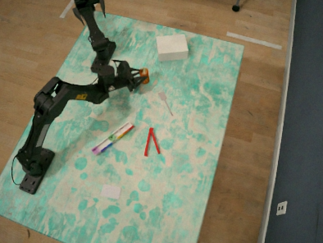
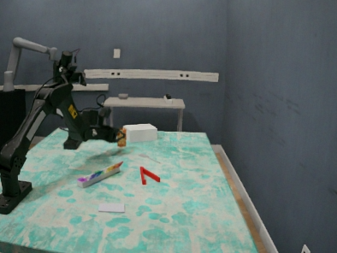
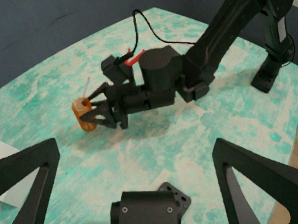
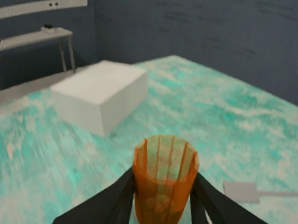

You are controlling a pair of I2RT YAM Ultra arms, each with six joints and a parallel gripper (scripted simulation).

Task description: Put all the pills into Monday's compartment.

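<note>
Now: the lid 400 mm to the right of my right hand, 60 mm below it and 60 mm behind it. Round my right hand: orange pill bottle (30 mm below); white box (240 mm to the left, 60 mm below, 50 mm ahead); white card (540 mm to the right, 80 mm below, 70 mm ahead).
</note>
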